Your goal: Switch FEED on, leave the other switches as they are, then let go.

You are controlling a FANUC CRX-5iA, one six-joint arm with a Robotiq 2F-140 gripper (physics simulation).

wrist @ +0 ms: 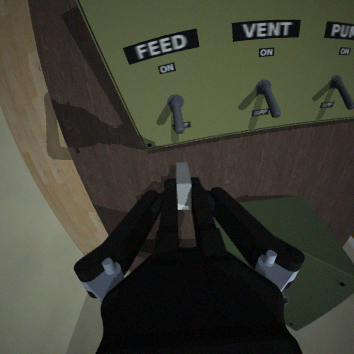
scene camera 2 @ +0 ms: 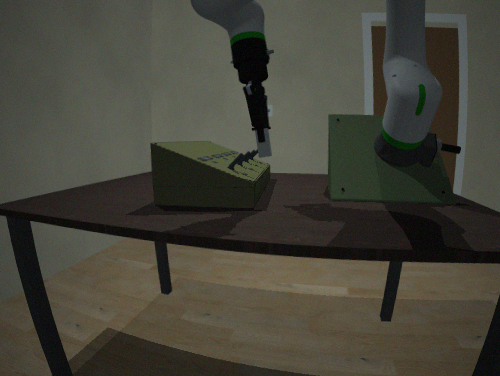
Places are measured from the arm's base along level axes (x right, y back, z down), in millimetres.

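Pixels of known places: gripper, fingertip midpoint: (wrist: 181, 171) (scene camera 2: 265, 156); arm's base, origin of the base link: (scene camera 2: 397, 148).
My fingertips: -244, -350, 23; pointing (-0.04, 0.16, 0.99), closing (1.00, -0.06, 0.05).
Observation:
For each thing: its top centre in the pictures, then the offset to it from my fingertips, as dx, dy, dz. "pt": a spot on its surface instead. Level surfaces: height alone.
- FEED lever, middle of its top: (wrist: 176, 119) -8, -75, -10
- VENT lever, middle of its top: (wrist: 277, 102) +108, -103, -10
- PUMP lever, surface spot: (wrist: 343, 92) pt +220, -133, +8
- dark table, its level: dz +118
The olive switch box (scene camera 2: 200, 182) (wrist: 215, 75) has a sloped face with a row of lever switches. In the wrist view the FEED lever (wrist: 177, 115) is at the left and points down to the label at its lower end, away from ON. The VENT lever (wrist: 270, 100) and the PUMP lever (wrist: 343, 92) also point down, away from ON. My gripper (scene camera 2: 264, 150) (wrist: 181, 171) is shut with nothing between its fingers. Its tips are beyond the lower edge of the box in the wrist view, apart from the FEED lever. In the scene view they are close to the levers' upper ends.
A green block (scene camera 2: 355, 165) (wrist: 300, 240) with a slanted side stands on the dark table (scene camera 2: 280, 237) (wrist: 235, 170), right of the switch box in the scene view. The arm's lower part (scene camera 2: 410, 105) is in front of it. A door (scene camera 2: 447, 75) is in the back wall.

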